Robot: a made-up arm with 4 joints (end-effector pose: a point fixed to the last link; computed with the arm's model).
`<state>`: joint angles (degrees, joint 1 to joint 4).
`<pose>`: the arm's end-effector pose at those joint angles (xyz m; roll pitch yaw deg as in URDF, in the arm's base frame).
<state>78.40 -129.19 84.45 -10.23</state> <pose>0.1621 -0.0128 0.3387 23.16 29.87 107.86</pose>
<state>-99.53 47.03 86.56 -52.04</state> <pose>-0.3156 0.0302 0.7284 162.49 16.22 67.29</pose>
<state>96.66 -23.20 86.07 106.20</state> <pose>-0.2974 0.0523 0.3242 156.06 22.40 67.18</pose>
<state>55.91 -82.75 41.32 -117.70</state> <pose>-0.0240 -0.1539 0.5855 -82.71 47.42 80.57</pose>
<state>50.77 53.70 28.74 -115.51</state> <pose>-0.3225 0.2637 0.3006 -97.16 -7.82 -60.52</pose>
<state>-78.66 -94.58 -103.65 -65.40</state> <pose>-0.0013 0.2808 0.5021 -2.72 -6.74 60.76</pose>
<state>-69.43 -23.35 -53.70 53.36</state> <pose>-0.3232 0.2365 0.5000 84.55 -6.44 167.42</pose>
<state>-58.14 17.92 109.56 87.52</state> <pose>-0.2873 -0.0136 0.6577 -28.87 -6.67 -21.00</pose>
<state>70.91 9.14 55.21 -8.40</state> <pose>-0.4028 0.0840 0.3573 -11.98 28.98 -56.31</pose>
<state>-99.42 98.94 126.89 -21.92</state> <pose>-0.1330 -0.0238 0.7407 -148.87 34.84 119.13</pose>
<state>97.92 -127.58 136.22 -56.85</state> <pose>0.0925 0.1372 0.3493 1.11 -62.75 107.81</pose>
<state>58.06 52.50 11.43 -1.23</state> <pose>-0.3440 0.3430 0.3063 -24.10 41.25 -129.90</pose>
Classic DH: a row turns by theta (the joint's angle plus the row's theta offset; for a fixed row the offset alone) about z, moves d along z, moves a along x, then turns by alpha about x. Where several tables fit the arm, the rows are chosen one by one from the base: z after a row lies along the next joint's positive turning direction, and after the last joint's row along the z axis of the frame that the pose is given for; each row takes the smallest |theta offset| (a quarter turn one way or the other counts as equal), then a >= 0, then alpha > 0; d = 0 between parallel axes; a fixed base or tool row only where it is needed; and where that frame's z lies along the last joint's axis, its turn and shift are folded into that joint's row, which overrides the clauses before.
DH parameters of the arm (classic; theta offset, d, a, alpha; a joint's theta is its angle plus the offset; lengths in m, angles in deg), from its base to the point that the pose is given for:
base (fixed): 90 0.518 0.1402 90
joint 1: -90 -0.0707 0.0309 90
joint 2: 87.39 0.0795 -0.2231 -101.12
joint 3: 0 0.034 -0.112 101.12
joint 4: -43.24 -0.0302 -0.0277 -93.56
tool (fixed): -126.05 -0.0176 0 0

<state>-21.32 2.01 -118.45 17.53</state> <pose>-0.1990 0.1701 0.4889 -8.02 19.54 122.42</pose>
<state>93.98 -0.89 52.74 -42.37</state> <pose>-0.3866 0.0810 0.3578 -19.08 28.97 -30.44</pose>
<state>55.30 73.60 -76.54 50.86</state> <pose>-0.1353 0.3770 0.4300 -70.34 14.28 93.10</pose>
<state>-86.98 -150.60 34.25 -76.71</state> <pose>0.2590 0.1812 0.6306 123.62 -25.55 -124.03</pose>
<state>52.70 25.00 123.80 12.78</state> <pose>-0.2490 0.0433 0.3330 16.00 -23.84 -22.45</pose>
